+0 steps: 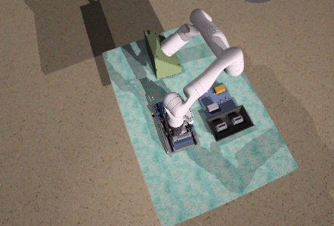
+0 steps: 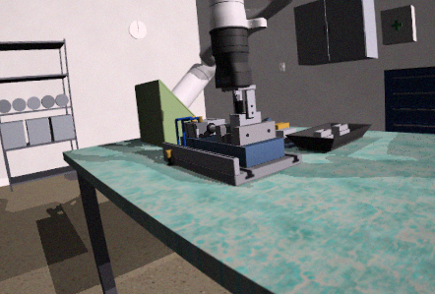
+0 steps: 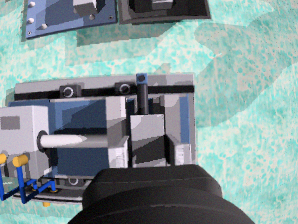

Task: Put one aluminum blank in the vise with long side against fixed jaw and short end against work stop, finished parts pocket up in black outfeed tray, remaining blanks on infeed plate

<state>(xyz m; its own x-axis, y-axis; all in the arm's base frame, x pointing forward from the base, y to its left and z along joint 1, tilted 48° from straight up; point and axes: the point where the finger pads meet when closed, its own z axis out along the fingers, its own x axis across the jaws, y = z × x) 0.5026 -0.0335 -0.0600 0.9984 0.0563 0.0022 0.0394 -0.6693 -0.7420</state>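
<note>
The gray blank is 3 cm below my hand. From my hand the other things lie so: fixed jaw (3 cm ahead, 5 cm below); blue infeed plate (15 cm behind, 27 cm to the left, 12 cm below); vise (7 cm behind, 9 cm below).
</note>
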